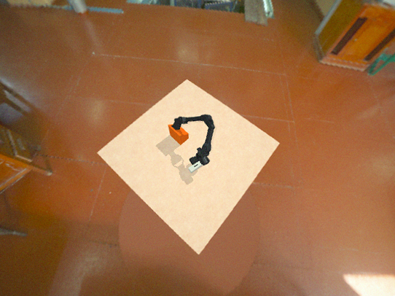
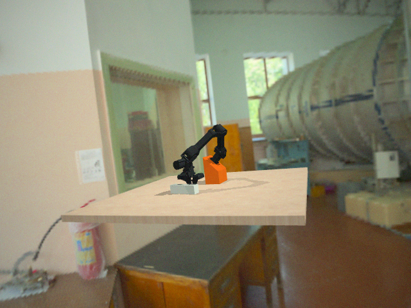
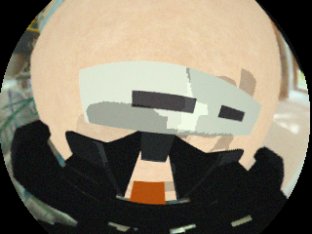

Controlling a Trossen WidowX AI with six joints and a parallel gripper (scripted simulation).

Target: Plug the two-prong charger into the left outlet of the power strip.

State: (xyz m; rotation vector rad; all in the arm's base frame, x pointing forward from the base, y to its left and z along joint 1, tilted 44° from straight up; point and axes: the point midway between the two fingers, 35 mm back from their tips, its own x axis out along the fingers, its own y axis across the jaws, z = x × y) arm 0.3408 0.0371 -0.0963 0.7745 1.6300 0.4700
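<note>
The two-prong charger is 2 cm ahead of my gripper tip and 1 cm above it.
</note>
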